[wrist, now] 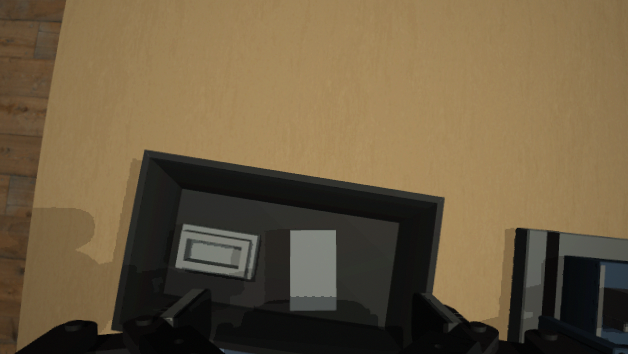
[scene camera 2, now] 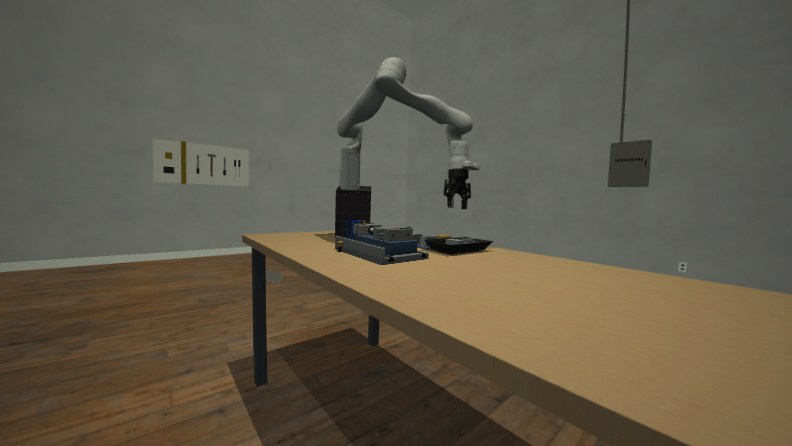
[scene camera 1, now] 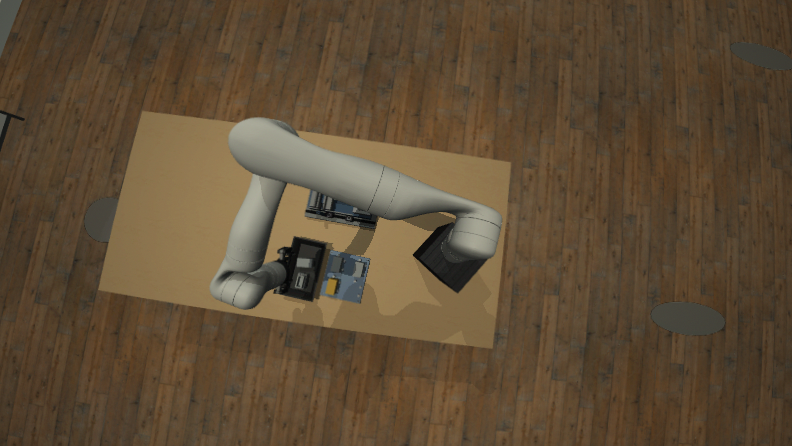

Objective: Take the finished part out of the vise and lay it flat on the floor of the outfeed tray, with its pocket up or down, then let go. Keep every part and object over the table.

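Places are measured from the arm's base along level axes (x back, y up, z left), in centimetres.
Where they show: gripper, fingertip midpoint: (wrist: 311, 314) (scene camera 2: 457, 208) (scene camera 1: 291, 267); arm's base at its link origin: (scene camera 2: 350, 188).
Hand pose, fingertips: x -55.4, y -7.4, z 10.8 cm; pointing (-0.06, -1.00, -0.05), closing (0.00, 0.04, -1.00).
Things, the pixels of their top centre, and the offset from my fingertips. Level surfaces: height alone.
- plain light-grey block at its top centre: (wrist: 313, 270) (scene camera 2: 454, 239) (scene camera 1: 304, 262) dx +0.1, dy -11.9, dz -0.5 cm
- second grey part at its top centre: (wrist: 212, 253) (scene camera 1: 299, 281) dx -1.0, dy -11.9, dz +7.1 cm
- vise at its top centre: (scene camera 2: 379, 225) (scene camera 1: 339, 196) dx +12.9, dy -6.6, dz -27.5 cm
- blue plate at its top centre: (scene camera 1: 345, 276) dx +16.4, dy -15.7, dz +4.3 cm
- yellow block at its top centre: (scene camera 1: 331, 286) dx +11.8, dy -12.2, dz +8.2 cm
- table at its surface level: dy -16.5 cm
The finished part, a plain light-grey block (wrist: 313, 265) (scene camera 1: 304, 262), lies in the black outfeed tray (wrist: 295, 175) (scene camera 2: 455, 248) (scene camera 1: 318, 275), right of the middle in the wrist view, and looks flat on the floor. No pocket shows on its upper face. A second grey part (wrist: 217, 251) (scene camera 1: 300, 281) lies in the tray to its left, pocket up, apart from it. My gripper (scene camera 2: 457, 206) (wrist: 311, 314) is open and empty, high above the tray. The vise (scene camera 2: 383, 245) (scene camera 1: 342, 214) (wrist: 537, 250) is partly hidden by the arm in the first scene view.
A blue plate (scene camera 1: 349, 290) beside the tray carries a yellow block (scene camera 1: 331, 285) and grey blocks (scene camera 1: 336, 264) (scene camera 1: 359, 269). The black arm pedestal (scene camera 1: 453, 268) (scene camera 2: 353, 210) stands at one end of the table (scene camera 1: 177, 210) (scene camera 2: 581, 304). The table edge shows left in the wrist view.
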